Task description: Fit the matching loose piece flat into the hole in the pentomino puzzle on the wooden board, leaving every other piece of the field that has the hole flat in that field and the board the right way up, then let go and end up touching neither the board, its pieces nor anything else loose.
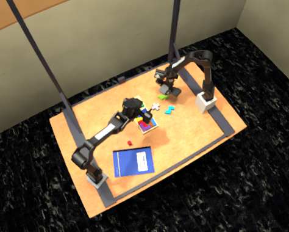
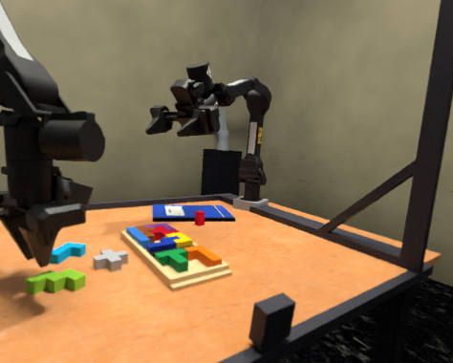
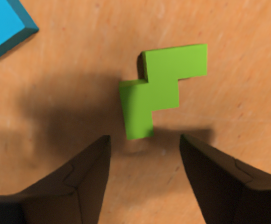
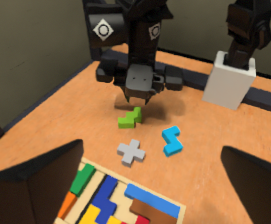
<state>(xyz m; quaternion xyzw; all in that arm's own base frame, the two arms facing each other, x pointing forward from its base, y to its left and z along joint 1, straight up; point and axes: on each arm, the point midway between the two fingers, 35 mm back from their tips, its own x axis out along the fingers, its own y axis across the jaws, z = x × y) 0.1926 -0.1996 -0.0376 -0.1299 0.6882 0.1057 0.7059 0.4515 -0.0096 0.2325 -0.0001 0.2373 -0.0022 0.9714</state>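
The lime green piece is 10 mm behind my left hand, 20 mm to the right of it and 70 mm below it. From my left hand the other things lie so: grey cross piece (30 mm ahead, 120 mm to the right, 70 mm below); then red block (150 mm ahead, 420 mm to the right, 60 mm below); then cyan piece (110 mm ahead, 60 mm to the right, 70 mm below).
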